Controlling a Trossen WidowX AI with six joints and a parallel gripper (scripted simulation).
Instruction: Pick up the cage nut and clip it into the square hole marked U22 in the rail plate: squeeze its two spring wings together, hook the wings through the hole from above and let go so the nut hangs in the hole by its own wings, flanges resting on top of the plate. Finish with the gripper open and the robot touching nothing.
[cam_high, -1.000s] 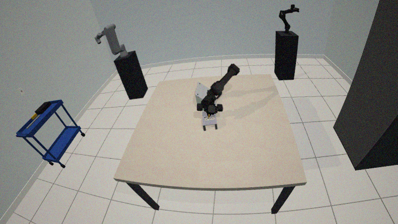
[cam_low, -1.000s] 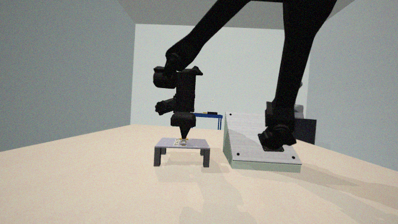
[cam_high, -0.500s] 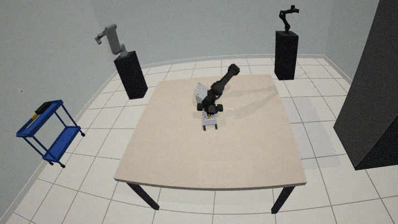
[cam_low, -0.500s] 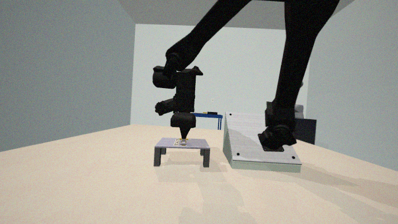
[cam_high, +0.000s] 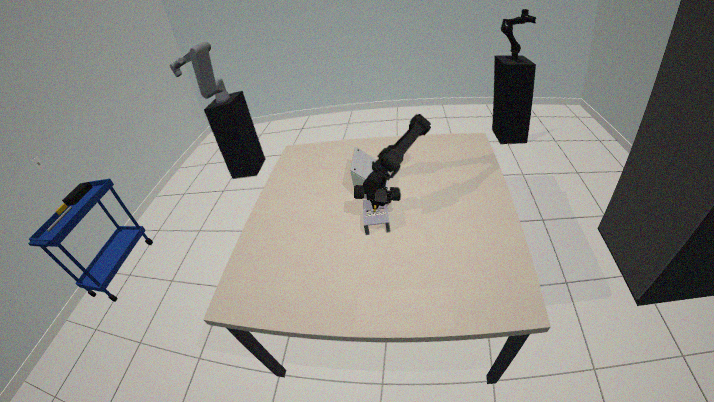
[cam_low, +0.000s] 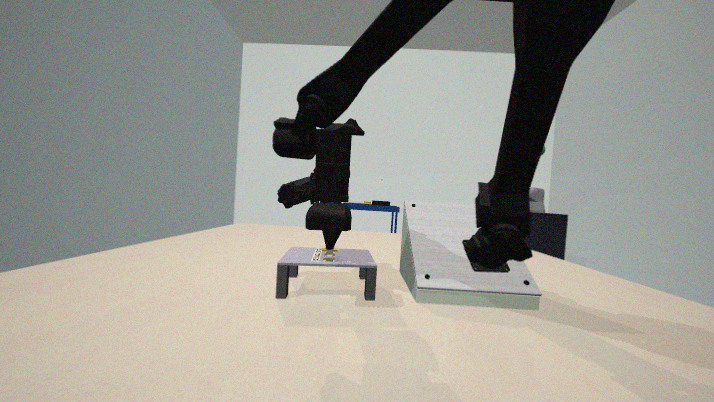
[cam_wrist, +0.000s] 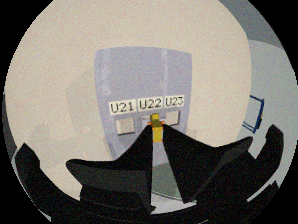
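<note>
My gripper tip is now 10 mm above the cage nut.
</note>
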